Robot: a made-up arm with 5 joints. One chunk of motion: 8 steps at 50 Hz.
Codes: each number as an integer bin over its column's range. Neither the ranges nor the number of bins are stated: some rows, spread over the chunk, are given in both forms.
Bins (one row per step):
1: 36 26 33 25 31 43
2: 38 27 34 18 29 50
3: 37 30 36 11 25 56
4: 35 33 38 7 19 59
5: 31 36 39 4 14 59
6: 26 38 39 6 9 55
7: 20 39 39 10 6 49
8: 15 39 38 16 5 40
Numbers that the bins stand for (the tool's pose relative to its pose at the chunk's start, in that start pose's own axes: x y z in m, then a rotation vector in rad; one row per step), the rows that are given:
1: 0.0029 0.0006 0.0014 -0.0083 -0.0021 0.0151
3: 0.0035 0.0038 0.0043 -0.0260 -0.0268 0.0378
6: -0.0035 0.0102 0.0071 -0.0324 -0.0929 0.0360
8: -0.0105 0.0110 0.0062 -0.0197 -0.1094 0.0098
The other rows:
2: 0.0041 0.0014 0.0024 -0.0171 -0.0103 0.0273
4: 0.0022 0.0062 0.0062 -0.0311 -0.0516 0.0430
5: -0.0003 0.0086 0.0071 -0.0349 -0.0722 0.0430
7: -0.0073 0.0110 0.0071 -0.0273 -0.1052 0.0256

